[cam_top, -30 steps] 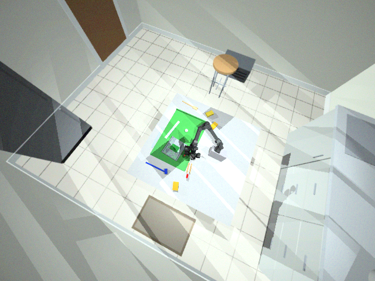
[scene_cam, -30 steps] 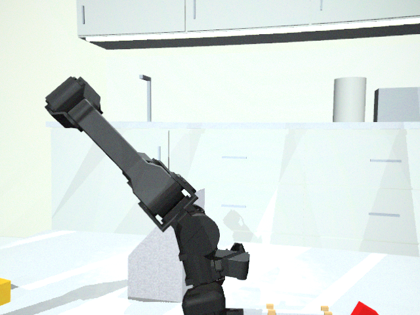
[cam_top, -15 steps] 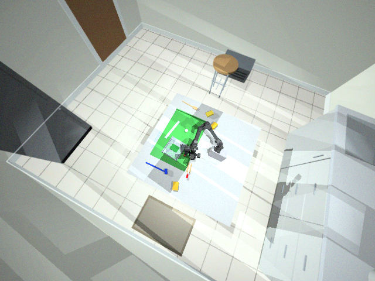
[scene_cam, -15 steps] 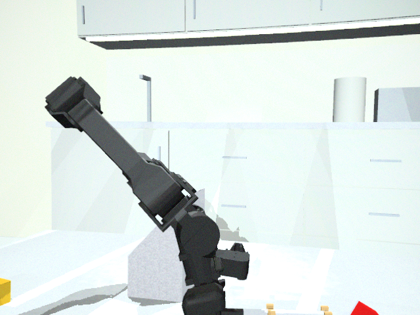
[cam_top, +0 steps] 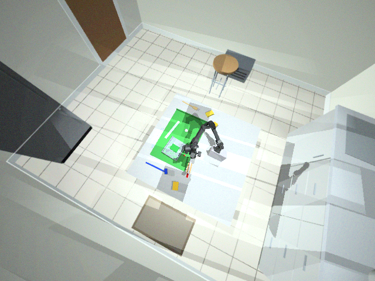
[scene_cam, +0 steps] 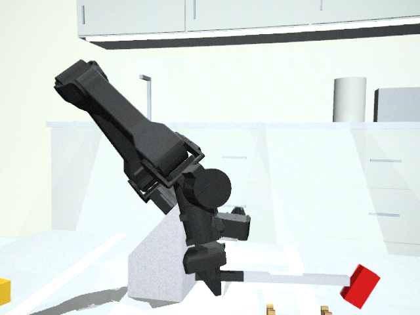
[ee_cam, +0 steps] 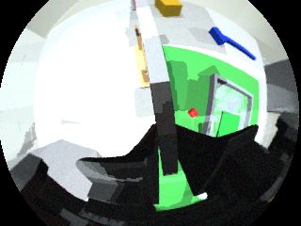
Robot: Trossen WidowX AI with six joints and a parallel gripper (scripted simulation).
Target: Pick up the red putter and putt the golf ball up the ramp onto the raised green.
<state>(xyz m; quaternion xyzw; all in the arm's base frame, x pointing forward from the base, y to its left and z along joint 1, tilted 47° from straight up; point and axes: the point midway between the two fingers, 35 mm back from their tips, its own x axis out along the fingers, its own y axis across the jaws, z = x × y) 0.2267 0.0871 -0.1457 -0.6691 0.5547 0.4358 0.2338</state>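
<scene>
My gripper tip is now 11 cm to the right of the red putter, 4 cm past it and 3 cm below it. From my gripper tip the other things lie so: blue putter: 32 cm to the left, 28 cm ahead, 8 cm below; then green mat: 26 cm ahead, 15 cm to the right, 10 cm below; then white golf ball: 27 cm to the right, 24 cm ahead, 7 cm below.
</scene>
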